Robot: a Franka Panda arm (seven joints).
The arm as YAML. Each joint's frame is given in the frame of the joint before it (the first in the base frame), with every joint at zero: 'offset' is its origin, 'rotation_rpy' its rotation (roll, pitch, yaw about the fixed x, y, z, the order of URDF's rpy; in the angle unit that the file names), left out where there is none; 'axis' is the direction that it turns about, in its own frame. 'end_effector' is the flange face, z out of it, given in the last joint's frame.
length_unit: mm
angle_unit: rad
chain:
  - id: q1
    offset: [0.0, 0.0, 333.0]
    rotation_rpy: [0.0, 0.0, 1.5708]
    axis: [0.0, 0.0, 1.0]
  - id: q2
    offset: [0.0, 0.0, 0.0]
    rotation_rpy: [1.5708, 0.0, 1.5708]
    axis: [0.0, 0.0, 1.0]
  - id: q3
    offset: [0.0, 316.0, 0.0]
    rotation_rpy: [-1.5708, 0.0, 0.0]
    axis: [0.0, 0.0, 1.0]
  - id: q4
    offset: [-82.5, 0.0, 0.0]
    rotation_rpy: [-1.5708, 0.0, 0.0]
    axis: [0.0, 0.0, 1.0]
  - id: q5
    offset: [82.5, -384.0, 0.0]
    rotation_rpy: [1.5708, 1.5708, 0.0]
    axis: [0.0, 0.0, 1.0]
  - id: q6
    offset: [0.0, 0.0, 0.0]
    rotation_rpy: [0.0, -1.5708, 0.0]
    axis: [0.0, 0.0, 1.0]
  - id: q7
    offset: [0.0, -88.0, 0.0]
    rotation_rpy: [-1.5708, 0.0, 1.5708]
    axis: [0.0, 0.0, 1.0]
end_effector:
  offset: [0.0, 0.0, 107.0]
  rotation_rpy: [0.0, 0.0, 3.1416]
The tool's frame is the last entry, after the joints.
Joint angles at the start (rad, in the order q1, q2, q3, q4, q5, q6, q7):
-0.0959 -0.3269 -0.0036 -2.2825 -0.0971 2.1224 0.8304
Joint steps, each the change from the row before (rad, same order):
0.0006 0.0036 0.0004 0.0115 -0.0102 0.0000 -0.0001
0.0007 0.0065 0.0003 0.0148 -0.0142 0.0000 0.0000
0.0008 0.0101 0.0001 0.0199 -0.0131 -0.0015 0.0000
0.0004 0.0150 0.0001 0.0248 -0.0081 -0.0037 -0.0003
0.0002 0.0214 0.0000 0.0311 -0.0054 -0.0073 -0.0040
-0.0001 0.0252 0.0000 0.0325 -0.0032 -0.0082 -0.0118
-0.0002 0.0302 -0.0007 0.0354 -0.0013 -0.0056 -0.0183
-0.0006 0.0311 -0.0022 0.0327 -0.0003 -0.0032 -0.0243
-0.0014 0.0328 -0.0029 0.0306 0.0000 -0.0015 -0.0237
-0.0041 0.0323 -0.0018 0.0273 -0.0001 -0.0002 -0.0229
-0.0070 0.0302 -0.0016 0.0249 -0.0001 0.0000 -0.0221
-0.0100 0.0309 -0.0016 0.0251 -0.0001 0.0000 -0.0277
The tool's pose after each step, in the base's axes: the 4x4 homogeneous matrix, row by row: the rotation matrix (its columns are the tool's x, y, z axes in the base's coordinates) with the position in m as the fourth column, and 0 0 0 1 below. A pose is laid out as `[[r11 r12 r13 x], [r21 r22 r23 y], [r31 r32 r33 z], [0 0 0 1]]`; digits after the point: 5 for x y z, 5 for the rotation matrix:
[[0.62103 -0.76602 0.16591 0.46783], [-0.76086 -0.64003 -0.10702 -0.05117], [0.18816 -0.05977 -0.98032 0.50438], [0 0 0 1]]
[[0.62432 -0.76167 0.17342 0.47122], [-0.75428 -0.64554 -0.11976 -0.05166], [0.20317 -0.05604 -0.97754 0.50868], [0 0 0 1]]
[[0.62686 -0.75781 0.18101 0.47582], [-0.74817 -0.65032 -0.13162 -0.05229], [0.21745 -0.05292 -0.97464 0.51363], [0 0 0 1]]
[[0.62799 -0.75552 0.18660 0.48177], [-0.74435 -0.65311 -0.13927 -0.05305], [0.22710 -0.05143 -0.97251 0.51836], [0 0 0 1]]
[[0.63131 -0.75224 0.18863 0.48942], [-0.73978 -0.65712 -0.14463 -0.05408], [0.23275 -0.04824 -0.97134 0.52261], [0 0 0 1]]
[[0.64025 -0.74493 0.18749 0.49786], [-0.73132 -0.66579 -0.14797 -0.05525], [0.23506 -0.04238 -0.97106 0.52542], [0 0 0 1]]
[[0.65296 -0.73398 0.18684 0.50781], [-0.71952 -0.67817 -0.14957 -0.05686], [0.23649 -0.03678 -0.97094 0.52717], [0 0 0 1]]
[[0.66876 -0.72013 0.18485 0.51766], [-0.70494 -0.69319 -0.15014 -0.05941], [0.23625 -0.02990 -0.97123 0.52706], [0 0 0 1]]
[[0.68338 -0.70736 0.18062 0.52759], [-0.69154 -0.70651 -0.15043 -0.06277], [0.23402 -0.02211 -0.97198 0.52486], [0 0 0 1]]
[[0.69660 -0.69587 0.17469 0.53693], [-0.67940 -0.71805 -0.15110 -0.06696], [0.23058 -0.01343 -0.97296 0.52109], [0 0 0 1]]
[[0.70730 -0.68661 0.16823 0.54530], [-0.66953 -0.72701 -0.15223 -0.07262], [0.22683 -0.00496 -0.97392 0.51697], [0 0 0 1]]
[[0.71978 -0.67532 0.16081 0.55346], [-0.65760 -0.73750 -0.15380 -0.08009], [0.22246 0.00495 -0.97493 0.51227], [0 0 0 1]]

